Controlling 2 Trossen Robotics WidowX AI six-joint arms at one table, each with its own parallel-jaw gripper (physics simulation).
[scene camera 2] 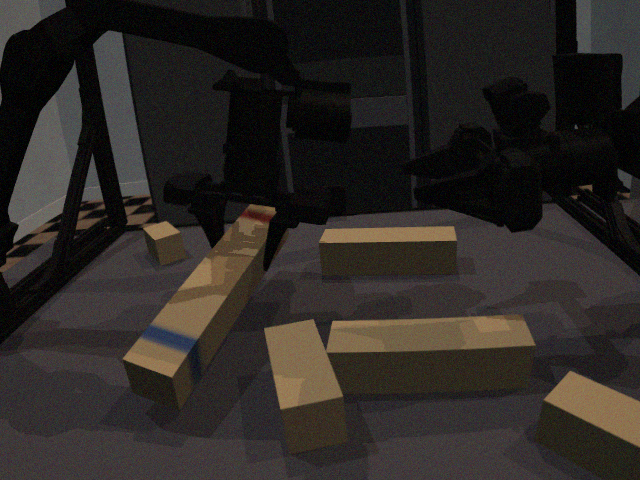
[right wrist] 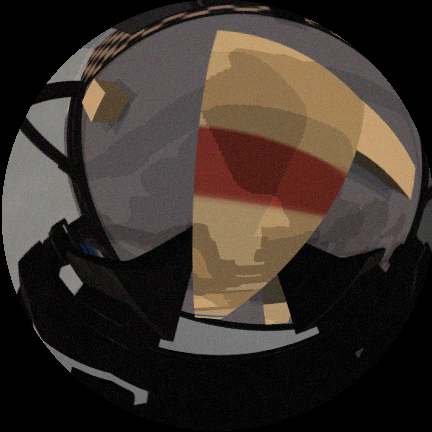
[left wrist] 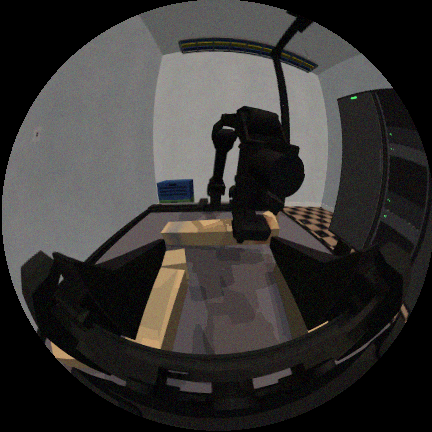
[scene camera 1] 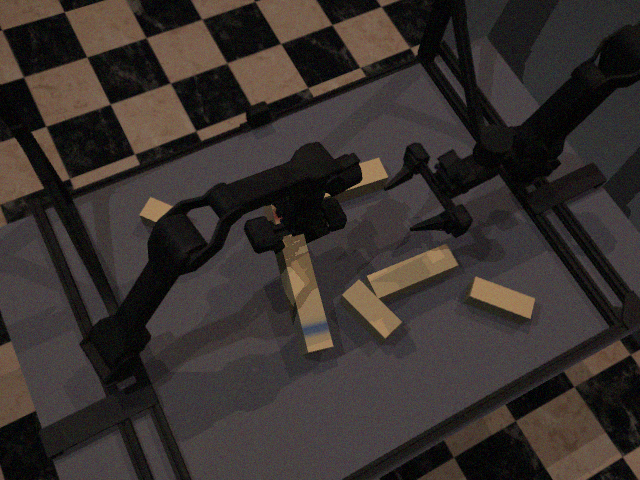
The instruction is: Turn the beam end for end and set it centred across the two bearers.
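Where they show: left gripper, fingertip midpoint: (scene camera 2: 407, 179) (left wrist: 218, 243) (scene camera 1: 397, 209); right gripper, fingertip midpoint: (right wrist: 232, 231) (scene camera 1: 288, 248); left arm's base, link origin: (scene camera 1: 522, 172); right arm's base, link origin: (right wrist: 89, 222) (left wrist: 215, 205) (scene camera 1: 117, 363).
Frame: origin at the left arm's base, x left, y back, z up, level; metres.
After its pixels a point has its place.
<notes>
The long wooden beam (scene camera 1: 316, 310) @(x 0.086, y -0.559, z 0.049 m) (scene camera 2: 191, 297) @(x 0.058, y -0.570, z 0.056 m) (left wrist: 200, 234) @(x 0.041, y -0.537, z 0.044 m) (right wrist: 235, 170) has a blue band near one end and a red band near the other. My right gripper (scene camera 2: 240, 256) @(x -0.054, y -0.546, z 0.035 m) (right wrist: 232, 231) @(x -0.054, y -0.546, z 0.035 m) is shut on it near the red-banded end. The beam looks slightly raised, its blue end toward the front in scene camera 2. Two longer blocks look like the bearers: one (scene camera 1: 413, 271) @(x 0.096, y -0.348, z 0.028 m) (scene camera 2: 429, 369) @(x 0.118, y -0.350, z 0.008 m) (left wrist: 160, 305) @(x 0.086, y -0.357, z 0.028 m) nearer the front there, one (scene camera 1: 371, 175) @(x -0.126, y -0.315, z 0.028 m) (scene camera 2: 387, 258) @(x -0.118, y -0.374, z 0.004 m) (left wrist: 291, 305) @(x -0.115, y -0.354, z 0.007 m) behind, roughly parallel and apart. My left gripper (scene camera 1: 399, 208) @(x 0.004, y -0.356, z 0.142 m) (scene camera 2: 411, 180) @(x 0.004, y -0.356, z 0.142 m) (left wrist: 218, 243) @(x 0.004, y -0.356, z 0.142 m) is open and empty above the space between them.
A short block (scene camera 1: 372, 310) @(x 0.129, y -0.460, z 0.031 m) (scene camera 2: 305, 361) @(x 0.129, y -0.454, z 0.031 m) lies by the front bearer's left end, close to the beam. Another short block (scene camera 1: 501, 298) @(x 0.219, y -0.221, z 0.025 m) (scene camera 2: 594, 408) @(x 0.204, y -0.239, z 0.025 m) lies at the right. A third block (scene camera 1: 155, 209) @(x -0.246, y -0.741, z 0.025 m) (scene camera 2: 164, 242) @(x -0.195, y -0.712, z 0.017 m) (right wrist: 95, 100) @(x -0.215, y -0.714, z 0.025 m) lies at the far left. Dark frame rails border the table.
</notes>
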